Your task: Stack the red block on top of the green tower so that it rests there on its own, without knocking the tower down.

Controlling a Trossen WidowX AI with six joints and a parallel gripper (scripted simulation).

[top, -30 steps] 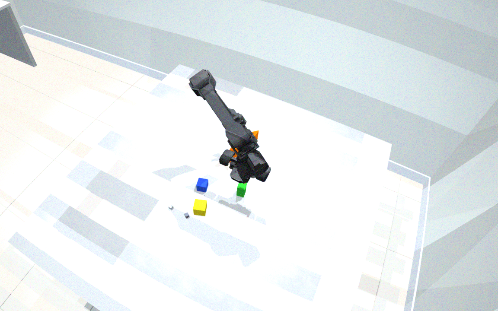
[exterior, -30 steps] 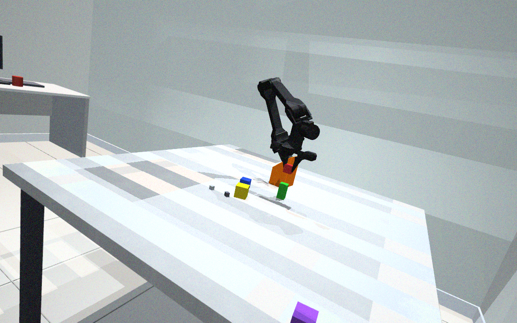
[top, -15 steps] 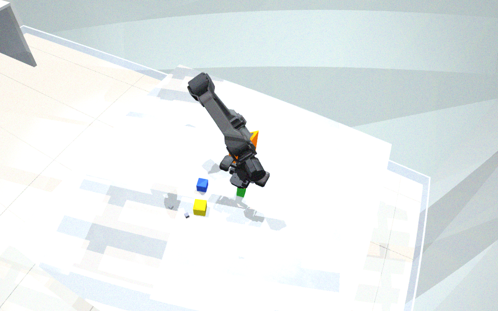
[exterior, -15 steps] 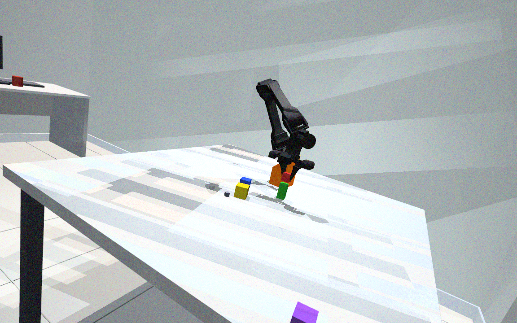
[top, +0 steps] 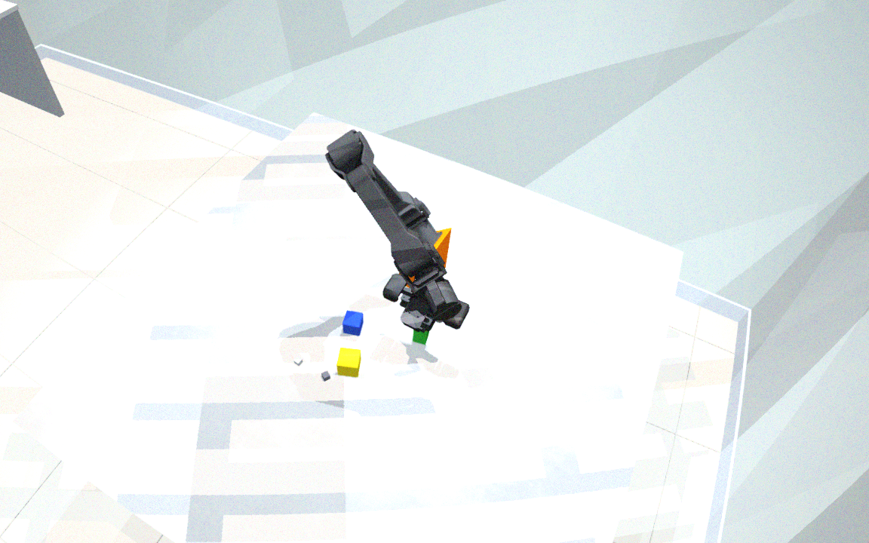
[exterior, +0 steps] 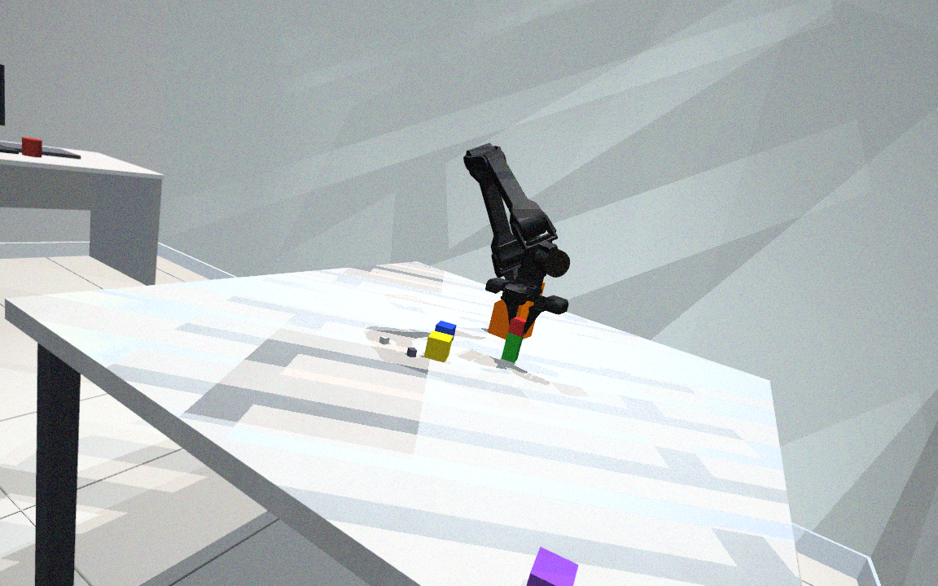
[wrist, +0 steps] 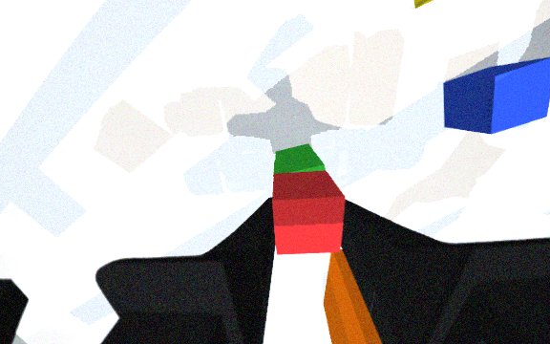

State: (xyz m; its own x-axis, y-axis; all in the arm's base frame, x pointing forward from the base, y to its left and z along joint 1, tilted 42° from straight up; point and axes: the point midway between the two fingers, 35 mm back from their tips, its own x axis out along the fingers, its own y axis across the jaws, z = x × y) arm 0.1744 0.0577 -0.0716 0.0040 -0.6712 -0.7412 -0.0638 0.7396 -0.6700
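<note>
Right now the red block is 10 mm above my gripper tip. Round my gripper tip: yellow block 160 mm ahead, 100 mm to the right, 50 mm below; then purple block 580 mm ahead, 360 mm to the left, 50 mm below; then blue block 60 mm ahead, 160 mm to the right, 50 mm below.
</note>
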